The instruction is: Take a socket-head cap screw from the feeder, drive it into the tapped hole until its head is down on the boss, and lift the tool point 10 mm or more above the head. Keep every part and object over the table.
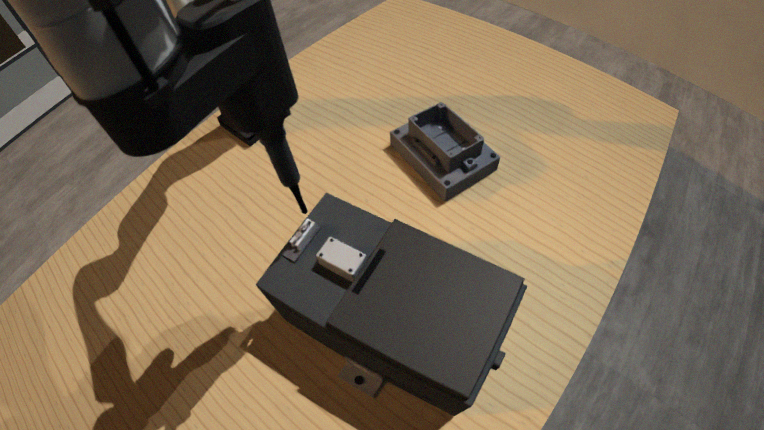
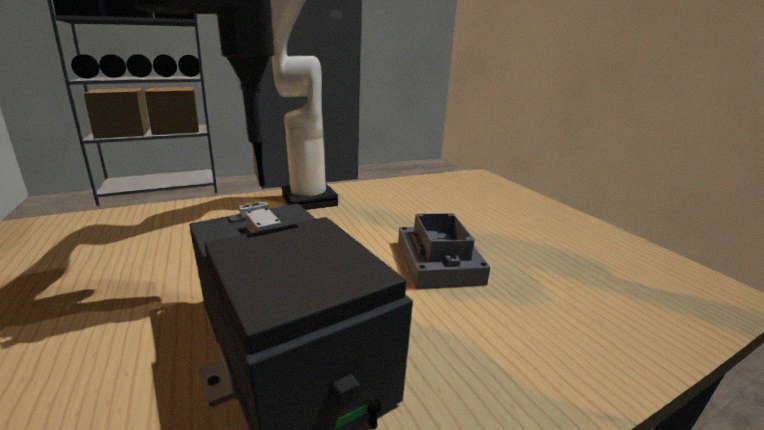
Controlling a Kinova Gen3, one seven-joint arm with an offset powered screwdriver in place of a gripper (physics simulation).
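The feeder (image 1: 427, 309) (image 2: 310, 267) is a large dark box standing on the table. A small bright metal pick-up piece (image 1: 302, 235) (image 2: 253, 206) sits at the end of its lower top; single screws are too small to make out. My screwdriver (image 1: 305, 212) (image 2: 261, 184) points down, its tip a little above and behind that piece, apart from it. No screw shows on the dark tip. A grey housing (image 1: 454, 186) (image 2: 451, 276) stands apart from the feeder, with an open-topped box on its base. A small boss (image 1: 469, 163) (image 2: 452, 260) with a dark hole sits beside the box wall.
A white block (image 1: 341, 255) (image 2: 263, 217) with dark corner holes sits on the feeder beside the pick-up piece. A bracket (image 1: 346, 373) (image 2: 220, 394) juts from the feeder's side at table level. The arm's base (image 2: 310, 200) stands at the far table edge. A shelf rack (image 2: 155, 183) is behind.
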